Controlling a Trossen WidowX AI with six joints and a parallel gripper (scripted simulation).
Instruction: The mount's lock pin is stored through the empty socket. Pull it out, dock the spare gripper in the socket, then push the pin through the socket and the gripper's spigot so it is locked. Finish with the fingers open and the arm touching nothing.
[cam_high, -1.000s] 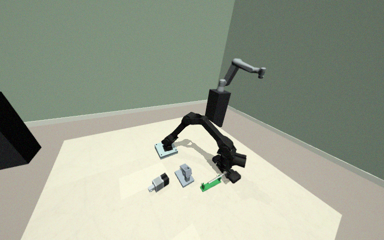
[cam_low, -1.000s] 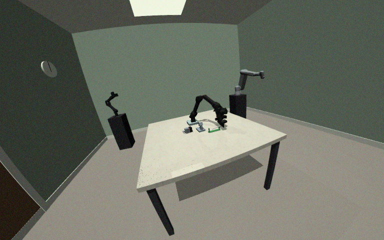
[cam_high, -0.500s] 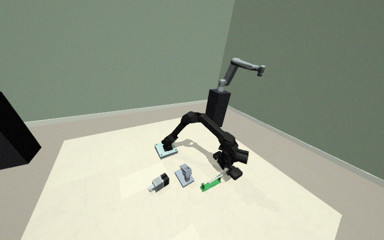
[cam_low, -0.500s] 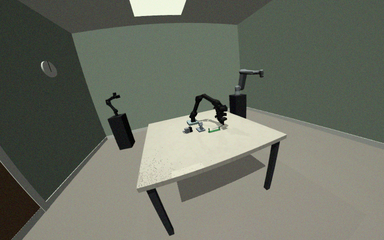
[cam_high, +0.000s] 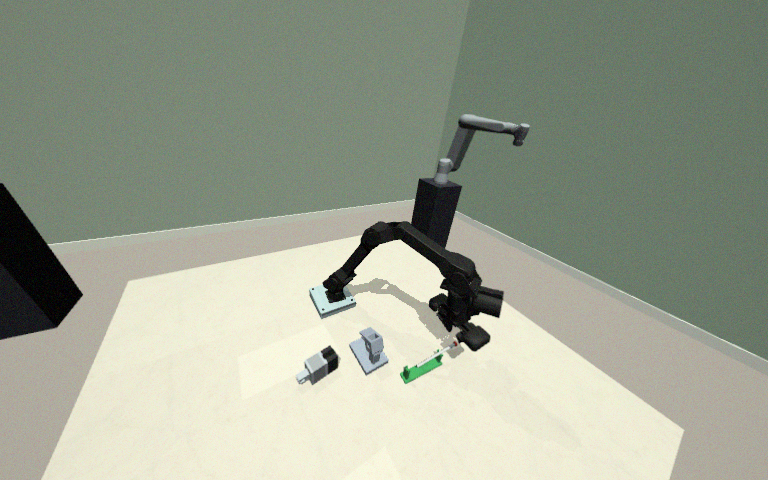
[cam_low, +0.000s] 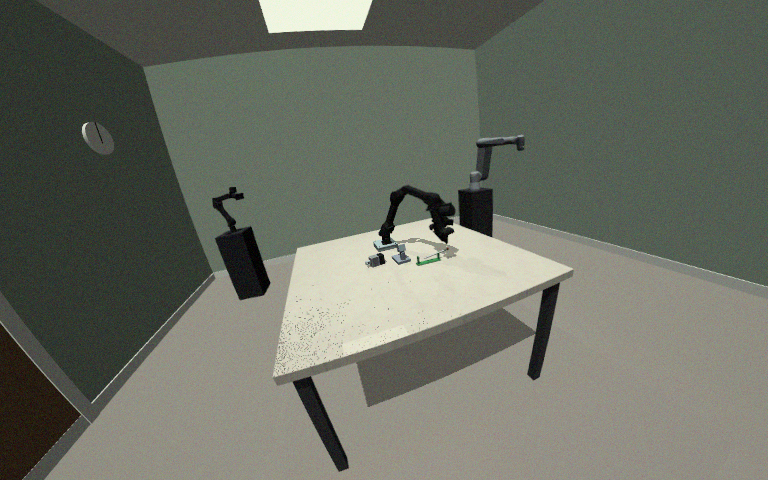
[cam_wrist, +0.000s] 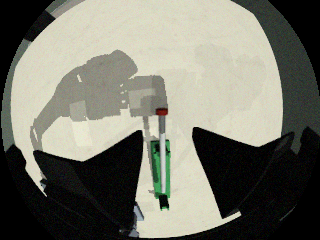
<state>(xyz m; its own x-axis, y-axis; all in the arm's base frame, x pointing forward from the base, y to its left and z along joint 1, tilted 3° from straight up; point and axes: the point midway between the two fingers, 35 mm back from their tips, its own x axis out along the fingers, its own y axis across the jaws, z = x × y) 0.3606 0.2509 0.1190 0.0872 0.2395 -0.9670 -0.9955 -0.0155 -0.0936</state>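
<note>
Now: gripper tip 11 cm to the left of the green cradle and 7 cm above it. Round my gripper tip: spare gripper 39 cm to the right, 12 cm behind, 7 cm below; then mount 23 cm to the right, 10 cm behind, 4 cm below.
</note>
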